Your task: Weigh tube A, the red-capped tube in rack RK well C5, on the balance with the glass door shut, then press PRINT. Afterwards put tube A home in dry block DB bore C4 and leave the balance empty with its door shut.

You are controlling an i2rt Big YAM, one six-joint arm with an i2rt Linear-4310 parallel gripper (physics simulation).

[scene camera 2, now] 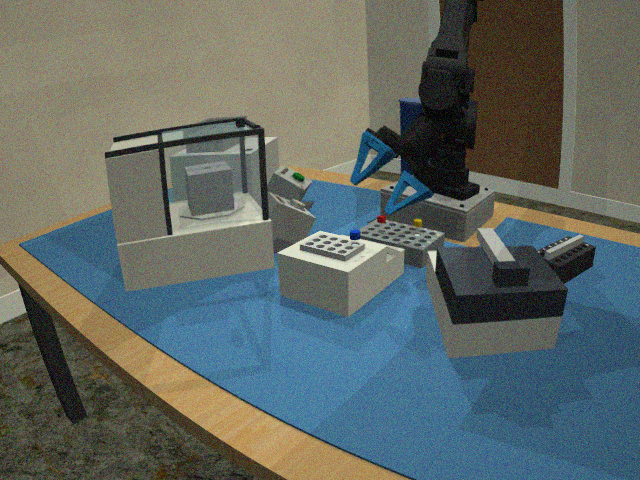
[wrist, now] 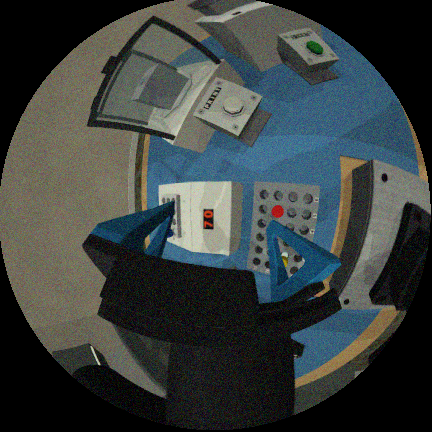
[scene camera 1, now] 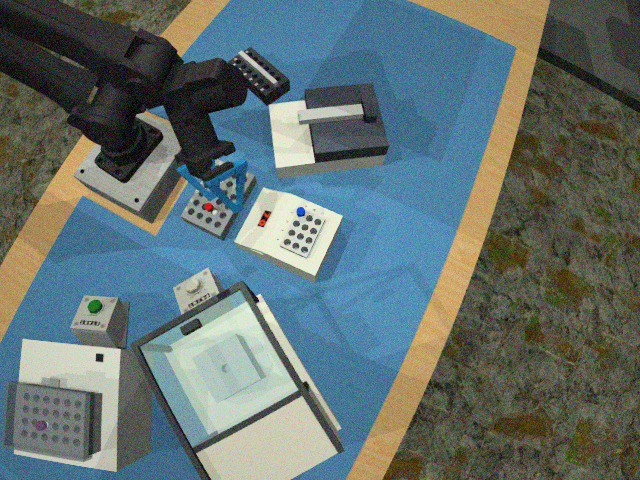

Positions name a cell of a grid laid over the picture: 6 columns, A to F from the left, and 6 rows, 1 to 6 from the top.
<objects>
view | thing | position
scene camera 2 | gripper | D3
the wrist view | gripper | D4
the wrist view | glass-box balance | C2
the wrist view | PRINT button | D2
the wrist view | white unit with green button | D1
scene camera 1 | gripper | C3
</objects>
